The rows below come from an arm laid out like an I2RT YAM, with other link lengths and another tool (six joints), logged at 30 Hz.
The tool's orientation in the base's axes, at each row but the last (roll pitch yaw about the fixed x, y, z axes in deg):
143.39, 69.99, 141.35
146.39, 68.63, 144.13
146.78, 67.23, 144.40
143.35, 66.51, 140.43
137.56, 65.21, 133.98
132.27, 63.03, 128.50
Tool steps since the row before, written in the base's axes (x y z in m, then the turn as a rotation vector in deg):
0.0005, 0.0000, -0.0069, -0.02, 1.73, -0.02
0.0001, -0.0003, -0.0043, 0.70, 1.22, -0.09
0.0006, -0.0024, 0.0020, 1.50, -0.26, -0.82
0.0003, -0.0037, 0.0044, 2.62, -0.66, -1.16
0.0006, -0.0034, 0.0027, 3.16, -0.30, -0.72
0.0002, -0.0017, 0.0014, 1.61, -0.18, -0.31
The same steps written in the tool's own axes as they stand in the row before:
0.0063, -0.0014, 0.0024, 0.39, 1.68, -0.02
0.0039, -0.0012, 0.0014, 0.14, 1.22, 0.69
-0.0026, -0.0019, -0.0001, 0.23, -0.31, 1.69
-0.0051, -0.0025, -0.0011, 0.09, -0.68, 2.86
-0.0037, -0.0024, -0.0002, -0.36, -0.16, 3.23
-0.0019, -0.0011, -0.0002, -0.24, -0.09, 1.63

